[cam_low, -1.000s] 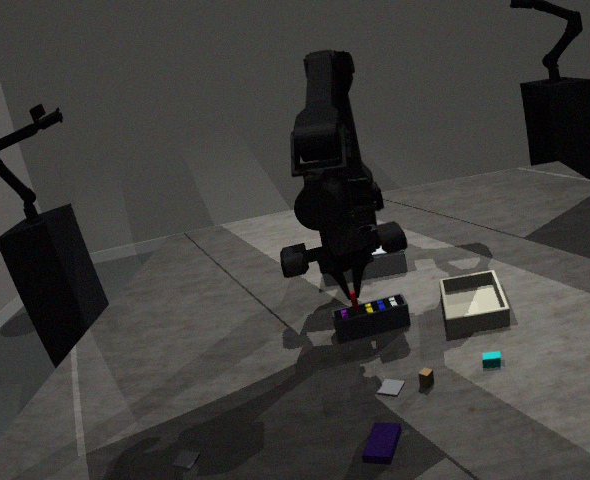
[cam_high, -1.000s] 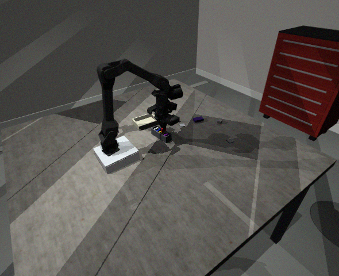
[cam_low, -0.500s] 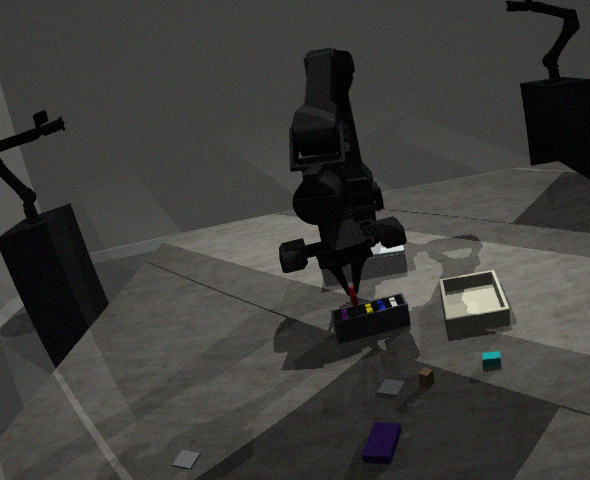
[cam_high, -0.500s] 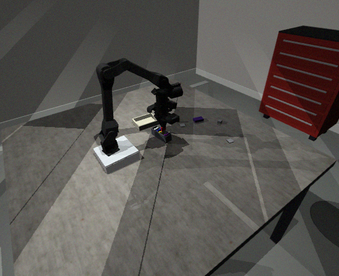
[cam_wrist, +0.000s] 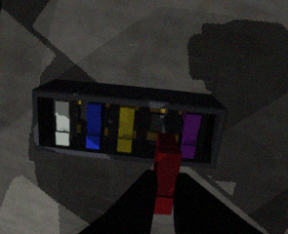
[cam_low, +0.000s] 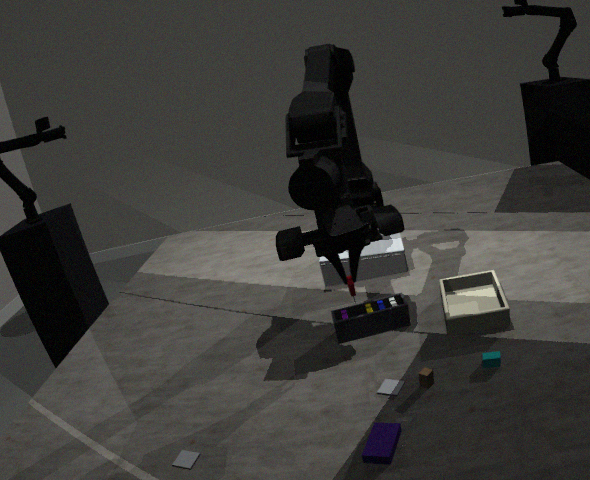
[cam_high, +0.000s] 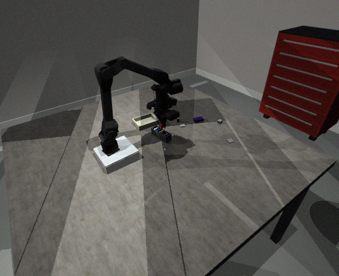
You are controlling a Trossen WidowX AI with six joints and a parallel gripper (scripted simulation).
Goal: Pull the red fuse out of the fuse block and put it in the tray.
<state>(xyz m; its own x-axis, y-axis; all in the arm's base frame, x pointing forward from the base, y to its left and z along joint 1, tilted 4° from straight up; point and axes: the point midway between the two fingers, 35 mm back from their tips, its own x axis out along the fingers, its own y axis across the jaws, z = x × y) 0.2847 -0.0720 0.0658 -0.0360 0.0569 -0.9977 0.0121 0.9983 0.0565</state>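
The cream tray is 19 cm to the left of my gripper tip, 9 cm below it and 3 cm ahead of it. From my gripper tip the other things lie so: purple fuse: 7 cm below, 2 cm to the right; then yellow fuse: 7 cm below, 2 cm to the left; then red fuse: 1 cm below.
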